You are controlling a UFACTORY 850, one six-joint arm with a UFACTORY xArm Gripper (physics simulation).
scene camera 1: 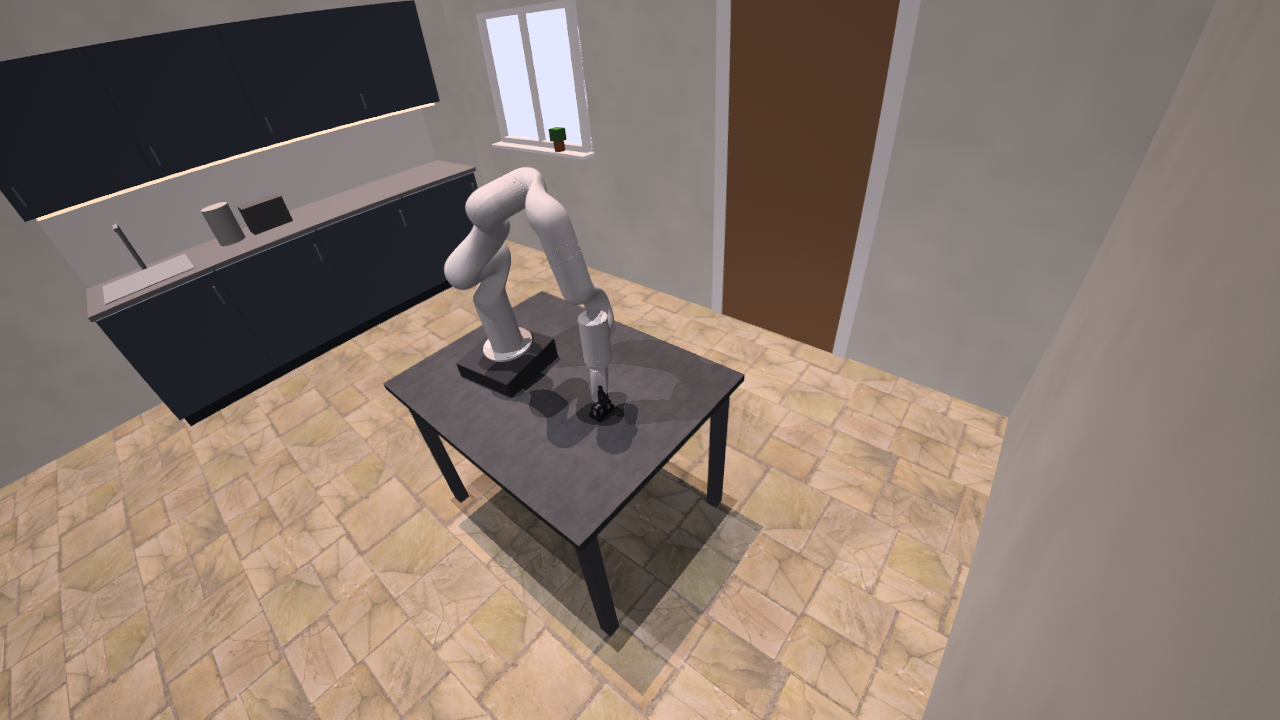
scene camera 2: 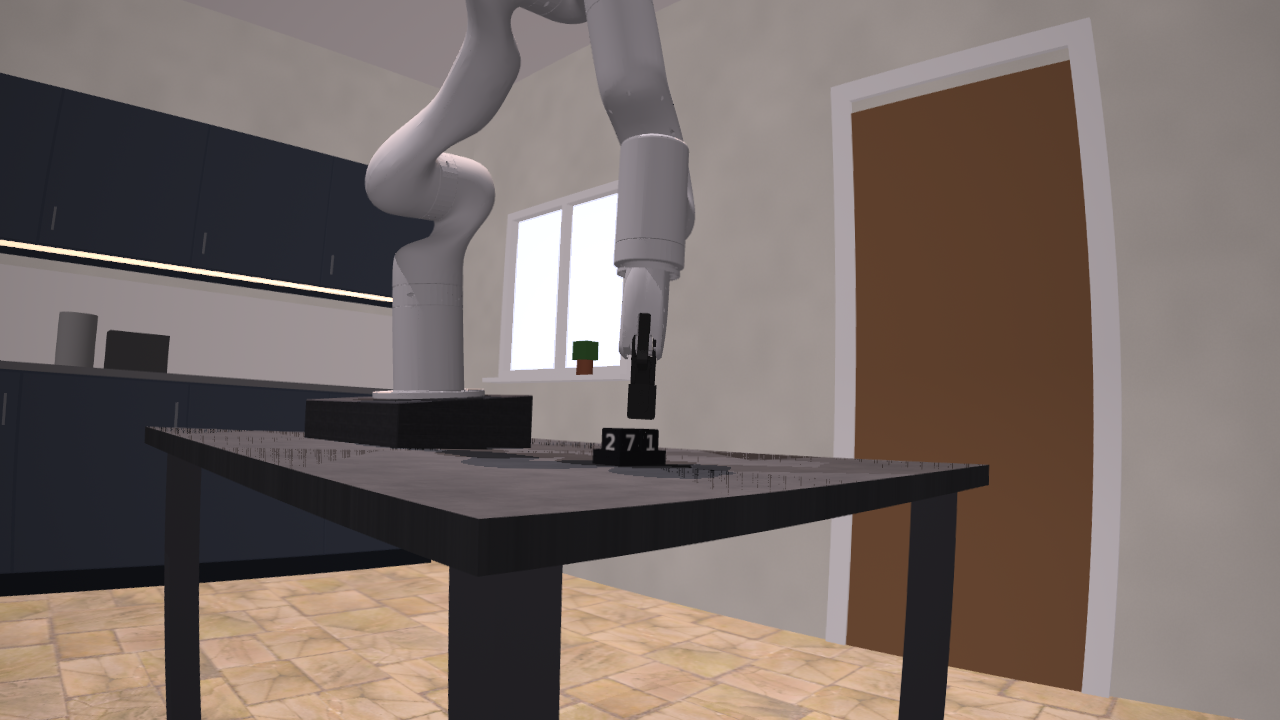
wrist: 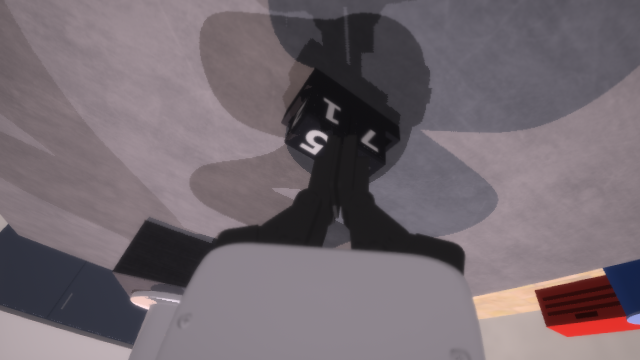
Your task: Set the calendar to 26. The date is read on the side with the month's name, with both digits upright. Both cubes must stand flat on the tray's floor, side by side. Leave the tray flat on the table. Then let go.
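Note:
My gripper (scene camera 1: pixel 602 402) (scene camera 2: pixel 641 417) (wrist: pixel 344 153) is shut and empty, its fingertips a little above the cubes. Two black cubes sit side by side in the black tray (scene camera 2: pixel 628 457). One cube (scene camera 2: pixel 650 441) (wrist: pixel 321 126) shows 1 on its side and 5 on top. The other cube (scene camera 2: pixel 630 441) (wrist: pixel 378 145) shows 7 on the same side; its top is mostly hidden behind the fingers in the wrist view. A 2 shows on its adjoining left face in scene camera 2. The side digits read 71 there. The tray looks flat on the table. The month's name cannot be made out.
The dark table (scene camera 1: pixel 572 483) (scene camera 2: pixel 375 483) carries the tray and the arm's black base block (scene camera 1: pixel 511 377) (scene camera 2: pixel 418 420). A red object (wrist: pixel 580 305) shows beyond the table in the wrist view. Kitchen cabinets and a brown door (scene camera 1: pixel 805 161) stand by the walls.

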